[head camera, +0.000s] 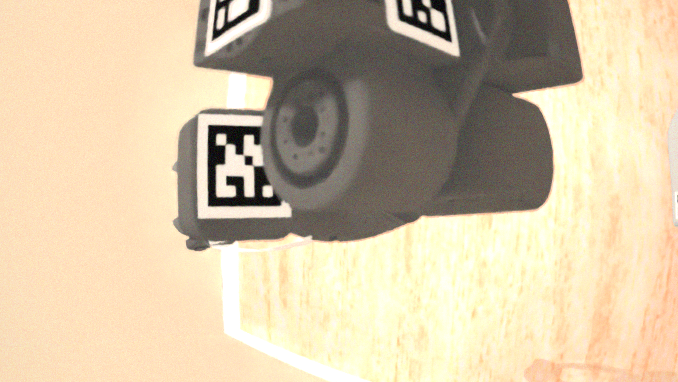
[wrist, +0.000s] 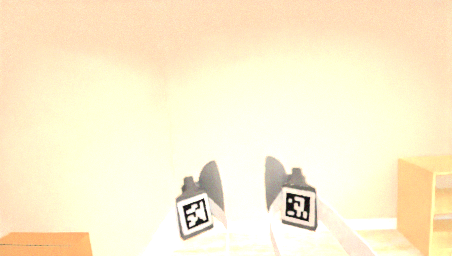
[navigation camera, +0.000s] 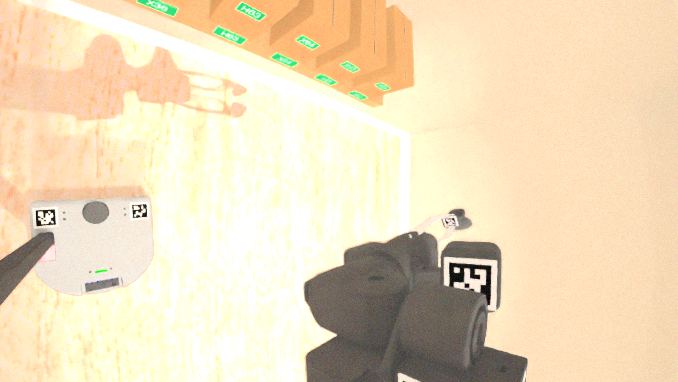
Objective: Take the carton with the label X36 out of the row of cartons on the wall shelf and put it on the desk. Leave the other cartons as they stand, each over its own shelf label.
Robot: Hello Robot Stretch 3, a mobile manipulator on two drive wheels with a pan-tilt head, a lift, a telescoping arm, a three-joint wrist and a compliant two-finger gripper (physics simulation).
Labels:
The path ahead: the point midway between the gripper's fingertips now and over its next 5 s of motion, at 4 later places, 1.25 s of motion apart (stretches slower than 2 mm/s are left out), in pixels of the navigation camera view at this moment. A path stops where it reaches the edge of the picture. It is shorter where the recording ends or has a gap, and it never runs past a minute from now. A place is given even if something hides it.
The gripper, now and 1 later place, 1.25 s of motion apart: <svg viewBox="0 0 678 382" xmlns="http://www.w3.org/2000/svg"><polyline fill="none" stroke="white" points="462,235 442,72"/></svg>

